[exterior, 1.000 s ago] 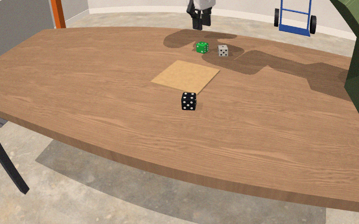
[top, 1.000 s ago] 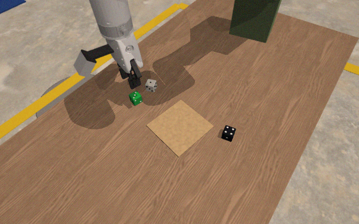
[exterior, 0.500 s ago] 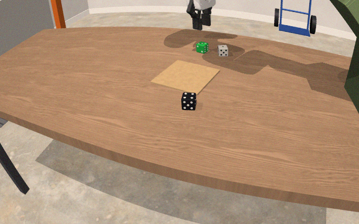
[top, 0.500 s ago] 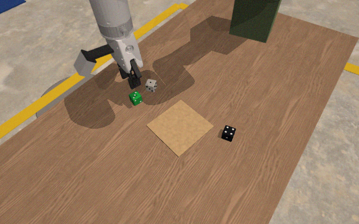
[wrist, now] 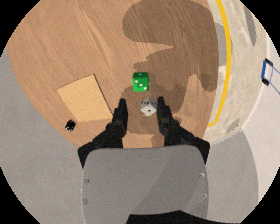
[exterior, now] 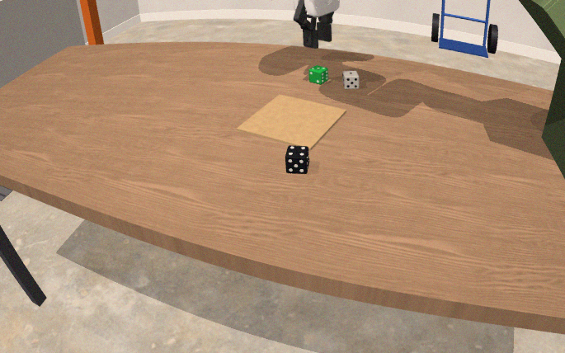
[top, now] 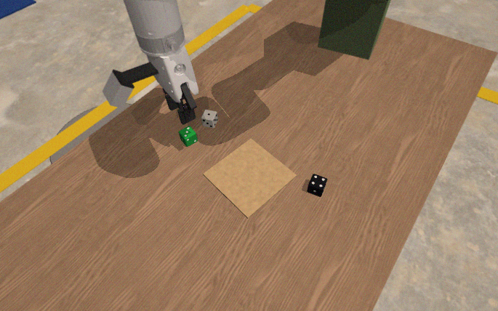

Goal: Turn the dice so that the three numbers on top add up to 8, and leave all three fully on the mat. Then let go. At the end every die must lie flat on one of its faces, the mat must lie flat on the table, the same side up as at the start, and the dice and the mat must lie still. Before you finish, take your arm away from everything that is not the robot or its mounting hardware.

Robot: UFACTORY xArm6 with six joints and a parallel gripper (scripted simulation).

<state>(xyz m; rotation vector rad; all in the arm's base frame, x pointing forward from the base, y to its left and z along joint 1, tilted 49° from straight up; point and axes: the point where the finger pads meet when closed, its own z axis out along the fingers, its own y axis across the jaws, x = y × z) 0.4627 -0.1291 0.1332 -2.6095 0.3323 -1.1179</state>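
Right now my hand is 9 cm above the green die. Also, from my hand: tan mat (3 cm behind, 17 cm to the left, 10 cm below); white die (7 cm behind, 1 cm to the right, 9 cm below); black die (10 cm behind, 29 cm to the left, 9 cm below).
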